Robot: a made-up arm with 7 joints.
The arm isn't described. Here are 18 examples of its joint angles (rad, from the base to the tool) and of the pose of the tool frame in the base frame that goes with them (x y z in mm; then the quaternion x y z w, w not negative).
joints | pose
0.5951 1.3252 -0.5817 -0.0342 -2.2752 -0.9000 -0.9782 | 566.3 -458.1 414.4 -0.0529 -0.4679 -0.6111 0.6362
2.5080 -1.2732 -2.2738 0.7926 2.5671 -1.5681 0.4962 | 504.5 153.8 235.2 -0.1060 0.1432 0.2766 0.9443
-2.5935 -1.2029 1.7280 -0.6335 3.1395 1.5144 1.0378 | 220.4 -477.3 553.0 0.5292 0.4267 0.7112 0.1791
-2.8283 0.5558 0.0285 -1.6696 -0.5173 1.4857 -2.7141 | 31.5 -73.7 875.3 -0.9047 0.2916 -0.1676 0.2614
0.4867 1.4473 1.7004 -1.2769 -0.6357 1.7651 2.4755 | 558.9 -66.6 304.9 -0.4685 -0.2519 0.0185 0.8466
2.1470 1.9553 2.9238 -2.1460 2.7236 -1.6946 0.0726 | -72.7 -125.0 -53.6 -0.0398 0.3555 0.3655 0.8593
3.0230 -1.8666 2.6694 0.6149 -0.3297 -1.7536 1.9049 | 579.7 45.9 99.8 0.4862 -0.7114 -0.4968 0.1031
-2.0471 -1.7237 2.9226 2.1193 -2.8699 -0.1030 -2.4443 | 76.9 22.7 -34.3 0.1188 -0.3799 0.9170 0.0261
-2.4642 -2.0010 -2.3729 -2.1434 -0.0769 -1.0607 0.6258 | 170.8 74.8 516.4 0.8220 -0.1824 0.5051 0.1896
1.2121 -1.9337 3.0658 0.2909 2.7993 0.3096 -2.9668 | -231.1 641.3 -7.4 0.3038 0.4779 -0.5651 0.6000
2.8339 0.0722 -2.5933 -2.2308 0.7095 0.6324 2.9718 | -393.5 29.9 434.7 0.0723 0.6241 0.2093 0.7493
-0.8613 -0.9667 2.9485 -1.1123 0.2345 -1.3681 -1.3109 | -76.0 -33.2 834.2 0.5940 -0.4370 -0.1233 0.6640
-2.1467 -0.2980 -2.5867 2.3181 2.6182 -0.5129 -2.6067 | 32.2 -253.7 253.4 -0.0721 0.0080 0.7505 0.6569
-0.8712 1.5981 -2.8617 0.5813 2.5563 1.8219 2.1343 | 324.8 524.5 343.7 0.1795 0.0315 0.0691 0.9808
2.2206 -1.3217 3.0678 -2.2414 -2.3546 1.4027 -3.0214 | -81.6 44.7 545.6 -0.5001 0.2216 -0.7588 0.3535
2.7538 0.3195 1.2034 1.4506 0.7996 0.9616 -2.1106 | -282.1 336.4 598.9 0.2374 0.5070 -0.7900 0.2497
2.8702 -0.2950 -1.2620 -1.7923 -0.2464 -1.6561 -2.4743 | -11.9 271.0 447.4 -0.2853 0.1526 -0.4222 0.8468
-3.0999 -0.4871 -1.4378 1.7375 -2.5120 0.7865 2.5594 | 138.3 -415.7 647.4 -0.5257 0.5908 0.5933 0.1504
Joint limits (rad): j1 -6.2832..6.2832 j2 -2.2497..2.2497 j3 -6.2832..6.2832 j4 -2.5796..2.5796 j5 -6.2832..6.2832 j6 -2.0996..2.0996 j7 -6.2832..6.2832
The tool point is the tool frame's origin. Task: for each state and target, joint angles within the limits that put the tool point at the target. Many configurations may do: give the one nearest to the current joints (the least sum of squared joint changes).
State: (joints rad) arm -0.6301 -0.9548 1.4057 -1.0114 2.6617 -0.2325 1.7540
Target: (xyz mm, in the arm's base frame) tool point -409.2 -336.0 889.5
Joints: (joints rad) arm -0.9404 -0.7407 1.4388 -0.4138 2.6858 -0.2908 1.7540
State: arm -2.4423 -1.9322 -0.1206 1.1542 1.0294 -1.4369 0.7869
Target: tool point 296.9 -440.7 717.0
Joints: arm -2.3517 -1.3939 -0.0437 1.0326 0.9595 -1.0990 0.7869
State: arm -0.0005 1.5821 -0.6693 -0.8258 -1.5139 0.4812 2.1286
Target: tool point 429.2 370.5 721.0
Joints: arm -0.7243 1.4912 -0.2462 -0.8721 -1.5306 0.6889 2.1286
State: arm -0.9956 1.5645 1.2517 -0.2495 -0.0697 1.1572 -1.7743
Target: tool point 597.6 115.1 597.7
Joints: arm -0.5097 1.1355 1.3845 0.0909 0.0414 1.4292 -1.7743
